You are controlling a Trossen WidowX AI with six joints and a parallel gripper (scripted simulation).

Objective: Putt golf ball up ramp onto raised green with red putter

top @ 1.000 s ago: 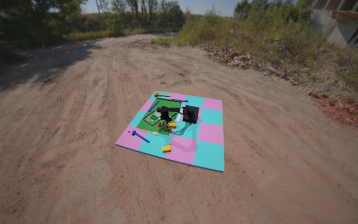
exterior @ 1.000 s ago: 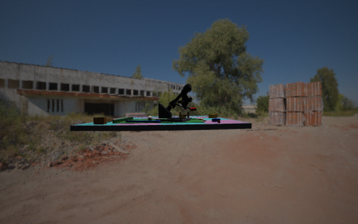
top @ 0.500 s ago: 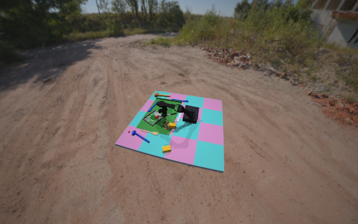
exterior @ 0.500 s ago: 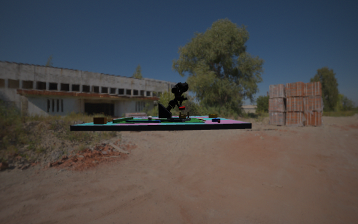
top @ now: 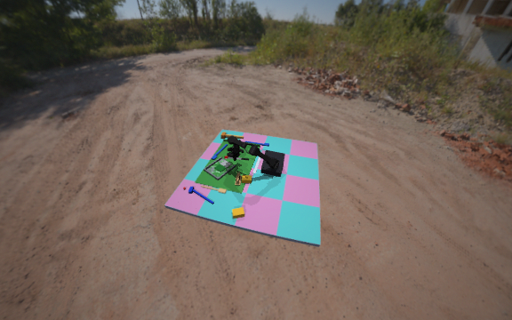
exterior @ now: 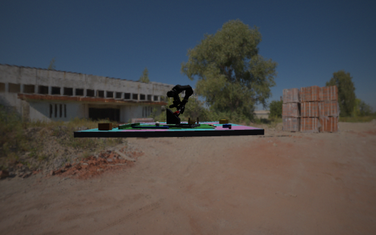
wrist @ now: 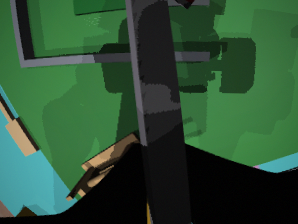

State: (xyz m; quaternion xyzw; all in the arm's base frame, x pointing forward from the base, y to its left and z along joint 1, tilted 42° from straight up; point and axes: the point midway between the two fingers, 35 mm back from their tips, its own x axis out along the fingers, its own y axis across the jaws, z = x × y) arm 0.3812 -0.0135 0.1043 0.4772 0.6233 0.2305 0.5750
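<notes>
My gripper tip is now 60 mm short of the white golf ball, 220 mm to the left of it and 110 mm above it. Round my gripper tip: red putter: 10 mm behind, 10 mm to the right, 20 mm above; then blue mallet: 210 mm ahead, 380 mm to the left, 120 mm below.
</notes>
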